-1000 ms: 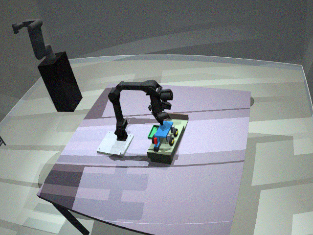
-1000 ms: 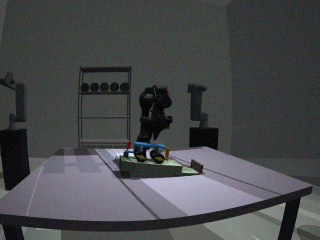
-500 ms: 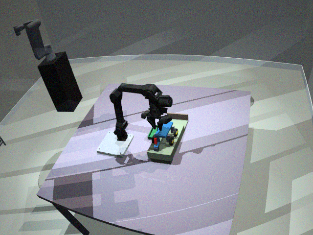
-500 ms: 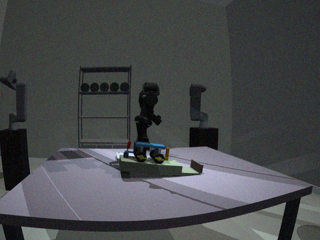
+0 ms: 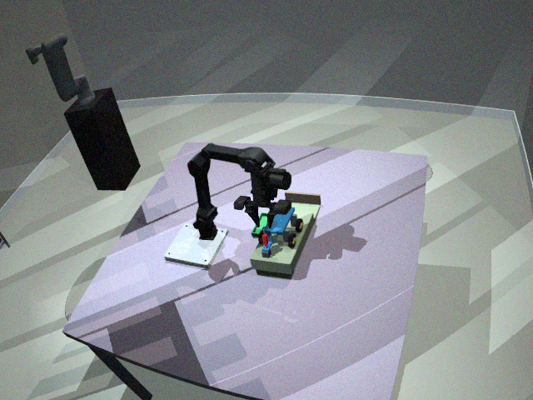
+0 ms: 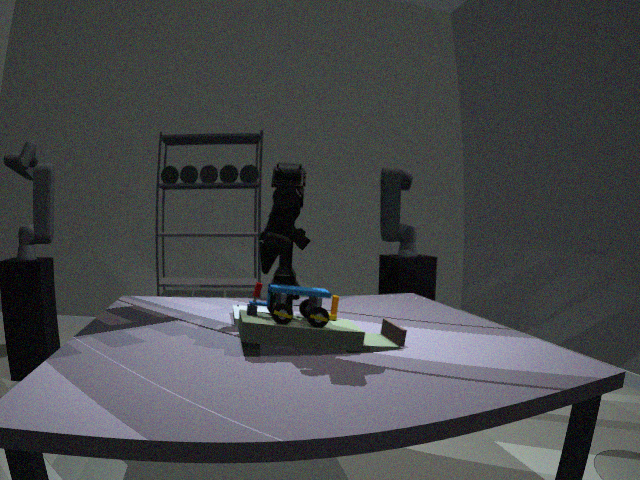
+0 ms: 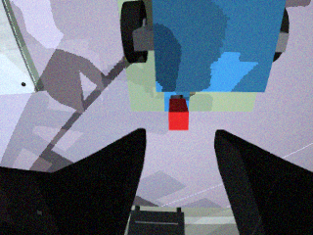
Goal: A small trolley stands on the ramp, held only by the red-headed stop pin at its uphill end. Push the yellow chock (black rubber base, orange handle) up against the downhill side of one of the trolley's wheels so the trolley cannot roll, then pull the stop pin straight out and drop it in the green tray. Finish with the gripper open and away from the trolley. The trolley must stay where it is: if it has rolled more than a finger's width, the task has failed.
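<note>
Now: gripper tip 20 mm to the left of the stop pin and 60 mm above it. The rest, counted from my gripper tip: yellow chock 20 mm behind, 170 mm to the left, 110 mm below; blue trolley 30 mm ahead, 80 mm to the left, 80 mm below; ramp 30 mm ahead, 80 mm to the left, 150 mm below.
</note>
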